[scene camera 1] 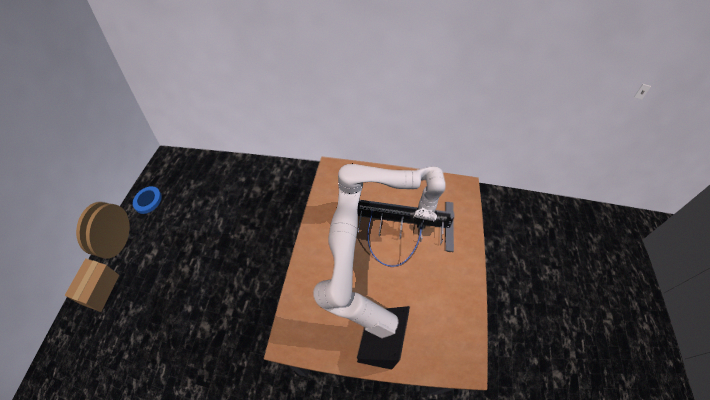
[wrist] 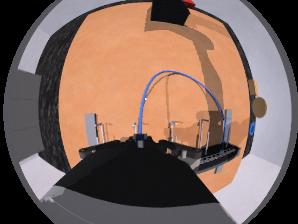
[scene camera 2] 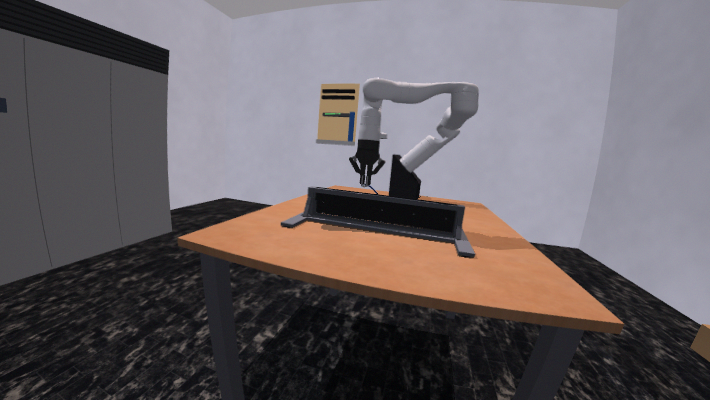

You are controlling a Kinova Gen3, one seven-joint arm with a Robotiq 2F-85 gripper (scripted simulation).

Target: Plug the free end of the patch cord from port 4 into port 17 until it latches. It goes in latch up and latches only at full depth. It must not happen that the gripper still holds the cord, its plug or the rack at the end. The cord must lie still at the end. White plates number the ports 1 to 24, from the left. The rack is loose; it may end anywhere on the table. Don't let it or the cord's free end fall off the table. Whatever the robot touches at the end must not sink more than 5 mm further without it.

Labels:
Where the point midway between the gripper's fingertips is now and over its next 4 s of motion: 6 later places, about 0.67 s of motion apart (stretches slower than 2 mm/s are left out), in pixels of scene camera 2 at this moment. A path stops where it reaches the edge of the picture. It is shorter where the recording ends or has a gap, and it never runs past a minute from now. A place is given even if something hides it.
My gripper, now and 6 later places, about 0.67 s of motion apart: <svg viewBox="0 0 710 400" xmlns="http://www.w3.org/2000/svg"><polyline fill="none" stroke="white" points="364,186 365,187 365,187 365,192 364,196 363,197 362,197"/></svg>

